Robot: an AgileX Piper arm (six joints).
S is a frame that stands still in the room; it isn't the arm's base.
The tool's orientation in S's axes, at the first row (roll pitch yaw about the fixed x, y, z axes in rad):
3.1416 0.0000 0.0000
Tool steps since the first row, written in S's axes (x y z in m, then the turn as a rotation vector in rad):
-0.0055 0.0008 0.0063 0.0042 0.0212 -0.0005
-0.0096 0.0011 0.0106 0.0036 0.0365 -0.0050
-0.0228 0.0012 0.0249 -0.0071 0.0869 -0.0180
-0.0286 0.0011 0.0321 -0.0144 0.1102 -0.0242
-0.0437 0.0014 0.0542 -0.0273 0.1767 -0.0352
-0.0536 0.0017 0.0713 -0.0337 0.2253 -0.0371
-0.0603 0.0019 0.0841 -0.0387 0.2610 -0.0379
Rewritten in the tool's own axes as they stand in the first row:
-0.0055 -0.0008 -0.0063 0.0042 -0.0212 0.0005
-0.0096 -0.0011 -0.0106 0.0036 -0.0365 0.0050
-0.0228 -0.0012 -0.0249 -0.0071 -0.0869 0.0180
-0.0286 -0.0011 -0.0321 -0.0144 -0.1102 0.0242
-0.0437 -0.0014 -0.0542 -0.0273 -0.1767 0.0352
-0.0536 -0.0017 -0.0713 -0.0337 -0.2253 0.0371
-0.0603 -0.0019 -0.0841 -0.0387 -0.2610 0.0379

